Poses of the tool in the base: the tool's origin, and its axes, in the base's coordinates. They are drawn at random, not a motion.
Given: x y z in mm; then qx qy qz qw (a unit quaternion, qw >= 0).
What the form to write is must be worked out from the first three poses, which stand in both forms.
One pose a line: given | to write
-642 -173 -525 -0.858 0.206 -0.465 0.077 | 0.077 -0.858 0.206 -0.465 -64.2 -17.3 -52.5
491 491 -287 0.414 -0.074 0.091 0.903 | 0.903 0.414 -0.074 0.091 49.1 49.1 -28.7
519 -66 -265 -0.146 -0.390 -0.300 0.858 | 0.858 -0.146 -0.390 -0.300 51.9 -6.6 -26.5
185 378 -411 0.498 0.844 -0.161 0.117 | 0.117 0.498 0.844 -0.161 18.5 37.8 -41.1
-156 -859 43 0.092 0.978 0.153 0.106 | 0.106 0.092 0.978 0.153 -15.6 -85.9 4.3
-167 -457 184 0.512 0.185 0.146 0.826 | 0.826 0.512 0.185 0.146 -16.7 -45.7 18.4
